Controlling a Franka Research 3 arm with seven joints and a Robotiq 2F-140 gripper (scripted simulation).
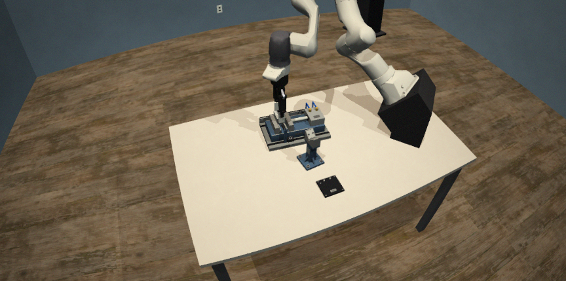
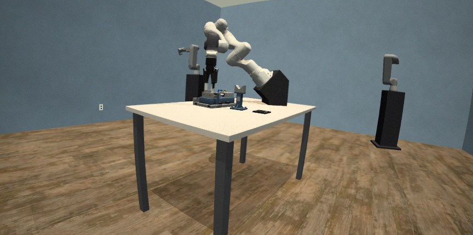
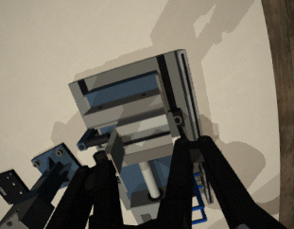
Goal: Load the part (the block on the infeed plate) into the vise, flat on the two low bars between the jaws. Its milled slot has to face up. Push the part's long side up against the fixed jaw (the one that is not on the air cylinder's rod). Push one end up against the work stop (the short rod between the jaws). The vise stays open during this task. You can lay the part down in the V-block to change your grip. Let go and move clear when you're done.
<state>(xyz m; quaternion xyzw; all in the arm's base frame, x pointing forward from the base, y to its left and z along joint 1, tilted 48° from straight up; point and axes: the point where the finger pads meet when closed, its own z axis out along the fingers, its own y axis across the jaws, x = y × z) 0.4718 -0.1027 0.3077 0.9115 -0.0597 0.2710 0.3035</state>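
Now: hand 20 mm above the part. From my hand the other things lie so: black infeed plate 20 mm ahead, 400 mm to the left, 120 mm below; vise 60 mm behind, 40 mm to the left, 80 mm below; air cylinder 150 mm behind, 70 mm to the left, 40 mm below.
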